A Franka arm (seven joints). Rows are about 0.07 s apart.
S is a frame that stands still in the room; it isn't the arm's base.
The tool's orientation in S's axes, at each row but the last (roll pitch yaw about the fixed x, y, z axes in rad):
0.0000, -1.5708, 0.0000
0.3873, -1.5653, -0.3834
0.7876, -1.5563, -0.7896
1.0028, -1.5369, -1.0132
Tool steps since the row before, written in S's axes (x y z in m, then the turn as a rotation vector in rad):
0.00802, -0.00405, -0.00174, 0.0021, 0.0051, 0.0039
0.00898, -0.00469, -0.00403, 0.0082, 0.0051, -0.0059
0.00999, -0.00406, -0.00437, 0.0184, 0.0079, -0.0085
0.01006, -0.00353, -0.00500, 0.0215, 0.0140, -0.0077
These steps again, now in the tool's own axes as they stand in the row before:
-0.00174, -0.00405, -0.00802, 0.0039, 0.0051, -0.0021
-0.00397, -0.00473, -0.00898, -0.0059, 0.0051, -0.0082
-0.00423, -0.00408, -0.01004, -0.0084, 0.0079, -0.0185
-0.00472, -0.00356, -0.01018, -0.0077, 0.0140, -0.0215

